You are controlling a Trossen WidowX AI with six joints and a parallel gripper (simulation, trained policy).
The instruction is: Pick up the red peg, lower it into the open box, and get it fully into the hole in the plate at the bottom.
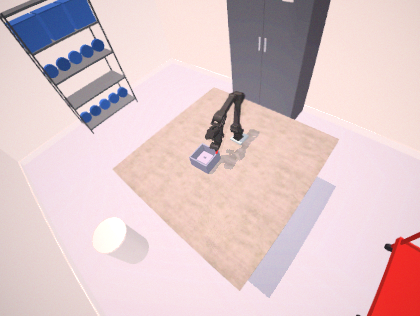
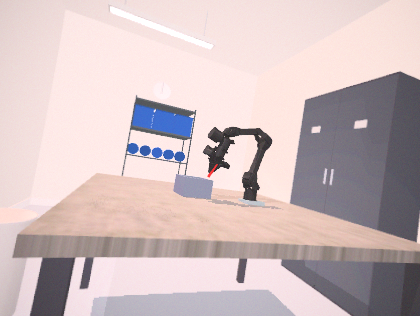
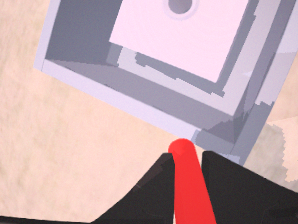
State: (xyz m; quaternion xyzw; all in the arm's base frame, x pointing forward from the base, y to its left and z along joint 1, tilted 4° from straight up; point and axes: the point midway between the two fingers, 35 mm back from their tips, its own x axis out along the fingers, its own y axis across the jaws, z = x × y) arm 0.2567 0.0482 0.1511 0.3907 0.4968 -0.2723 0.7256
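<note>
My gripper tip is now 6 cm short of the plate, 7 cm to the left of it and 9 cm above it. From my gripper tip the other things lie so: red peg 1 cm behind, 1 cm to the left, 2 cm above; grey box 6 cm ahead, 7 cm to the right, 11 cm below.
</note>
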